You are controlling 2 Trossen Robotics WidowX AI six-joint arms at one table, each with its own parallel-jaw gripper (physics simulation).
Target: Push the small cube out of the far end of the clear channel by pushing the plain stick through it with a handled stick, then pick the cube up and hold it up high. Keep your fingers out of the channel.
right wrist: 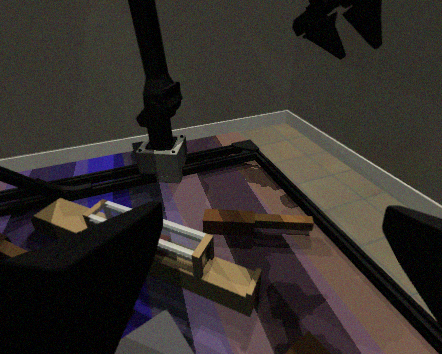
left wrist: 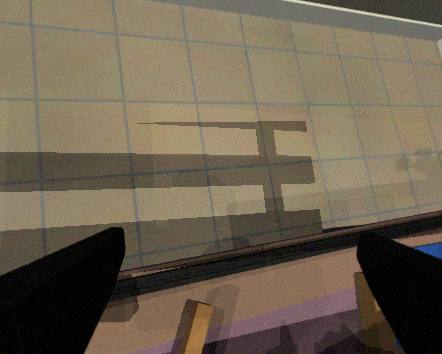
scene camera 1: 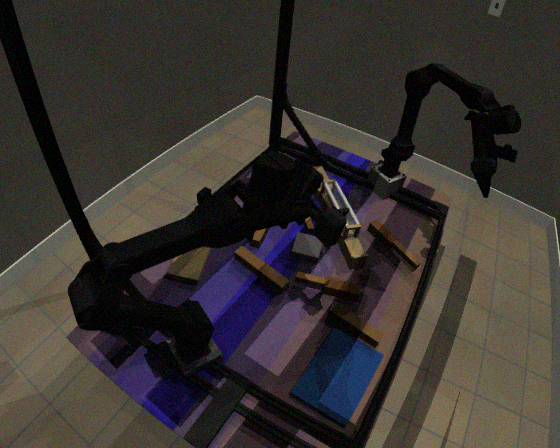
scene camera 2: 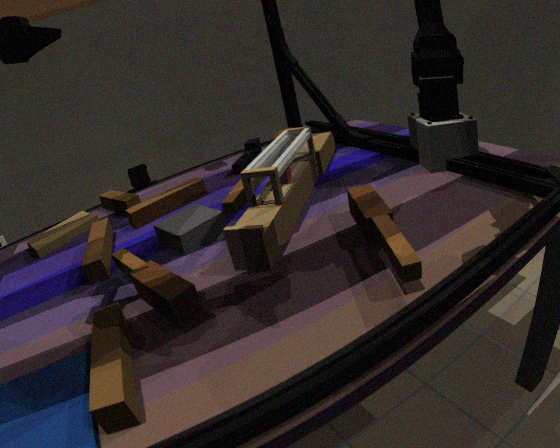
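The clear channel (scene camera 1: 348, 205) (scene camera 2: 295, 150) (right wrist: 203, 254), with white rails and tan end frames, sits on a long tan block. A small red cube (scene camera 2: 288, 174) shows inside it in scene camera 2. One handled stick (scene camera 1: 392, 245) (scene camera 2: 392, 240) (right wrist: 285, 222) lies right of the channel; another (scene camera 1: 345, 288) (scene camera 2: 167, 291) lies nearer the blue mat. I cannot tell which bar is the plain stick. My right gripper (scene camera 1: 336, 227) (right wrist: 270, 214) is open and empty, raised above the table. My left gripper (scene camera 1: 485, 194) (left wrist: 241, 241) (right wrist: 359, 53) is open and empty, high beyond the table's right edge.
A grey block (scene camera 1: 306, 246) (scene camera 2: 190, 227) lies between the brown bars. One brown bar (scene camera 1: 261, 267) (scene camera 2: 98, 250) lies left of it, another (scene camera 1: 355, 325) (scene camera 2: 112, 370) by the blue mat (scene camera 1: 350, 385) (scene camera 2: 40, 420). A tan wedge (scene camera 1: 189, 265) (scene camera 2: 62, 234) lies farther left. Dark rails edge the table.
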